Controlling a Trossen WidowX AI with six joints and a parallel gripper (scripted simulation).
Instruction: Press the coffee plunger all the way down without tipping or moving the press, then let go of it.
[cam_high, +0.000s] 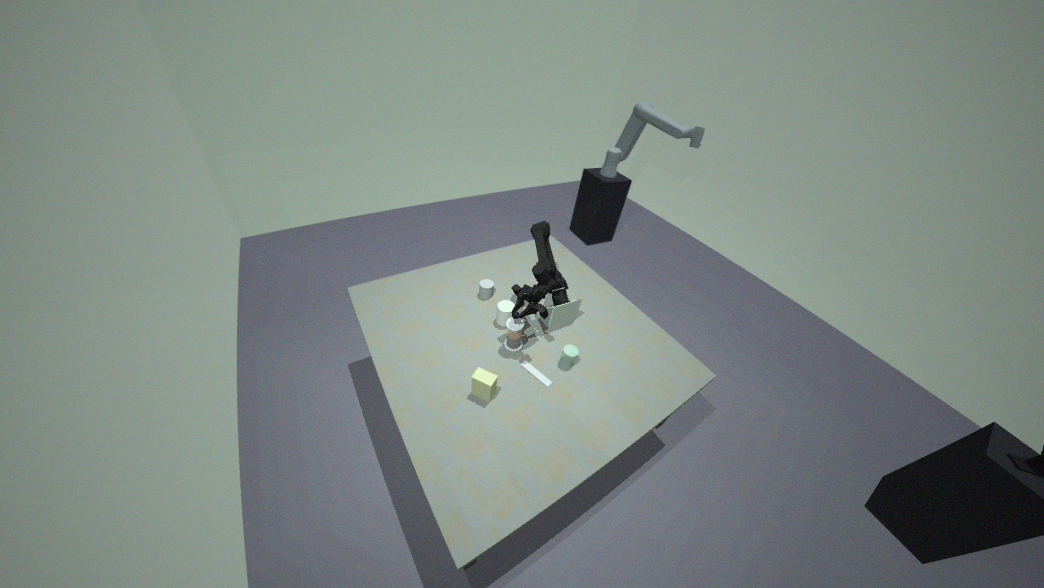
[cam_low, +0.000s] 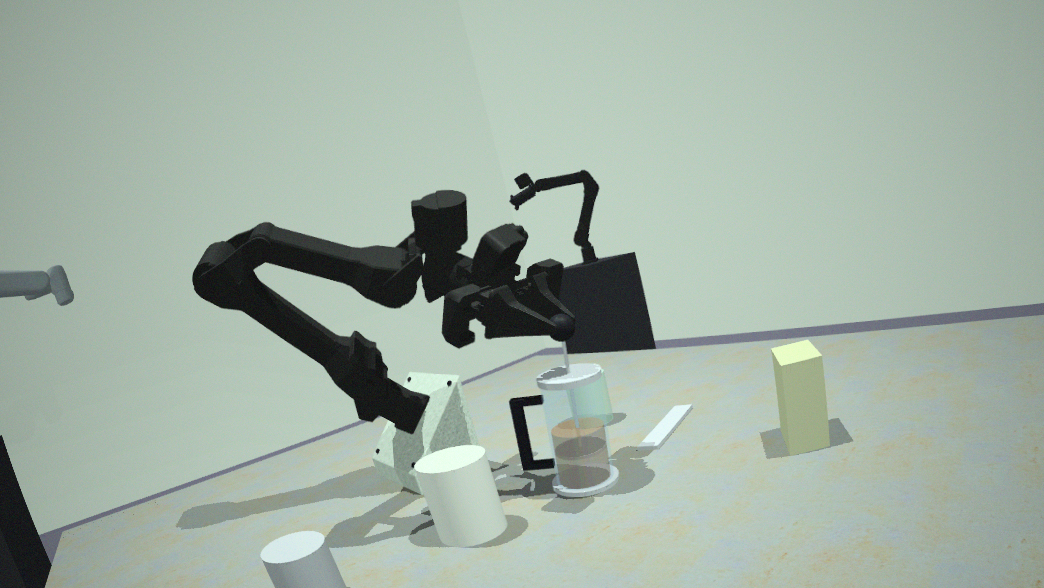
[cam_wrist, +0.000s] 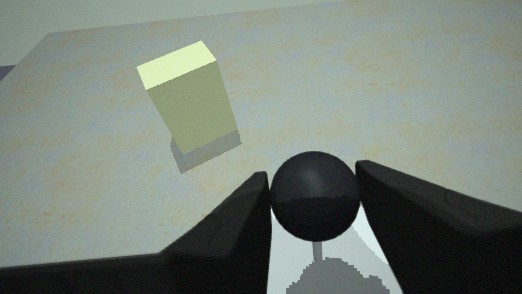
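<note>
The coffee press lies 10 cm below my gripper tip, 3 cm behind it and 2 cm to the right of it. Also, from my gripper tip: pale green cylinder: 20 cm behind, 17 cm to the left, 16 cm below; then white cylinder: 16 cm to the right, 15 cm below, 5 cm behind; then pale yellow block: 19 cm ahead, 17 cm to the left, 14 cm below.
</note>
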